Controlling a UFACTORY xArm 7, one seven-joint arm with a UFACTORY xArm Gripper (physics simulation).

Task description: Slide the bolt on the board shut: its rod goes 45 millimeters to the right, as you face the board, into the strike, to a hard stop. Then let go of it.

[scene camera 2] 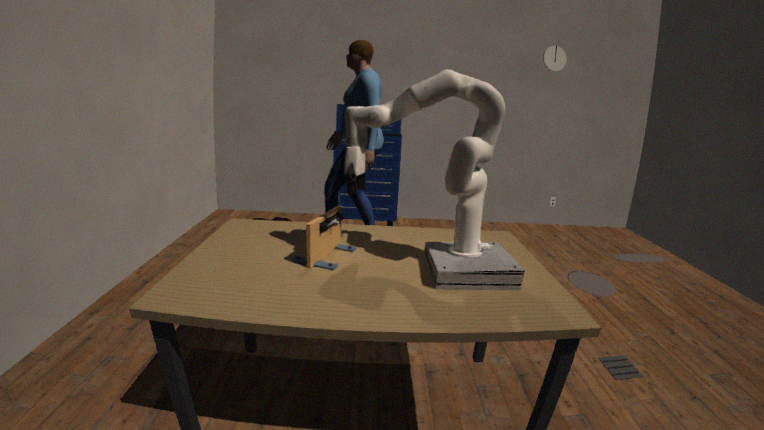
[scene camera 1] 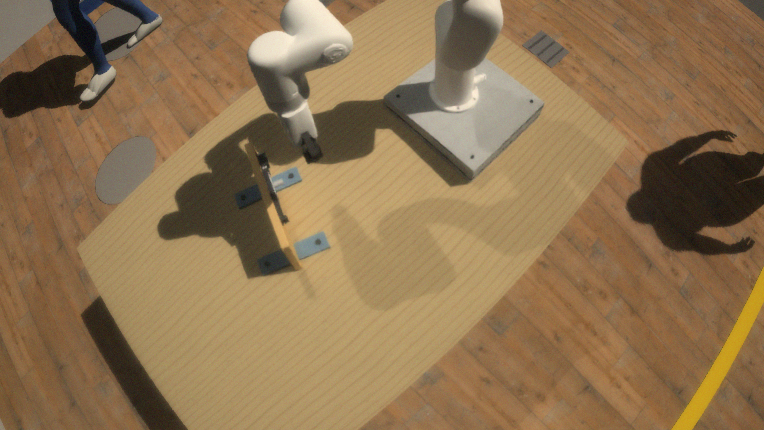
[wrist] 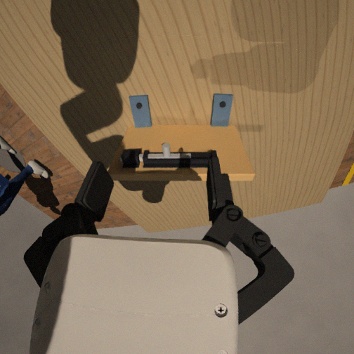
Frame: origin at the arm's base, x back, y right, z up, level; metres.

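Where they show: gripper, fingertip midpoint: (scene camera 2: pixel 356 191) (scene camera 1: pixel 305 140); arm's base, origin of the base link: (scene camera 2: pixel 465 251) (scene camera 1: pixel 453 93).
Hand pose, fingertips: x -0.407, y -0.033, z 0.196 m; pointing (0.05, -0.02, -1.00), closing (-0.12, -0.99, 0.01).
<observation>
Each offset is from my fingertips to the top centre of the thing. "spot": to the spot under its first point. Level surfaces: height alone.
The orange board @(dx -0.115, dy +0.004, dz -0.094 m) (scene camera 1: pixel 286 240) (scene camera 2: pixel 316 245) (wrist: pixel 230 142) stands upright. Its black bolt housing @(spot: dx -0.103, dy -0.015, dz -0.118 m) (scene camera 1: pixel 275 200) (wrist: pixel 177 163) is on the robot's side, beside the black strike @(spot: dx -0.082, dy +0.088, dz -0.118 m) (scene camera 1: pixel 262 159) (wrist: pixel 131 158). In the wrist view the strike is on the left. The silver rod (wrist: pixel 141 157) spans the small gap between housing and strike; how deep it sits inside the strike is hidden. Its light knob (wrist: pixel 166 149) sticks out left of the housing's middle. My gripper (scene camera 1: pixel 313 154) (scene camera 2: pixel 352 185) (wrist: pixel 155 170) is open and empty. It hangs above and on the robot's side of the board, apart from the knob.
Blue feet @(spot: dx -0.081, dy -0.094, dz -0.248 m) (scene camera 1: pixel 312 245) (scene camera 2: pixel 325 264) (wrist: pixel 221 110) hold the board on the wooden table @(dz -0.256 m) (scene camera 1: pixel 374 347) (scene camera 2: pixel 320 315). The arm's grey base plate (scene camera 1: pixel 459 138) (scene camera 2: pixel 478 278) stands on the same table. A person (scene camera 2: pixel 363 90) stands beyond the table, before a blue cabinet (scene camera 2: pixel 382 186).
</observation>
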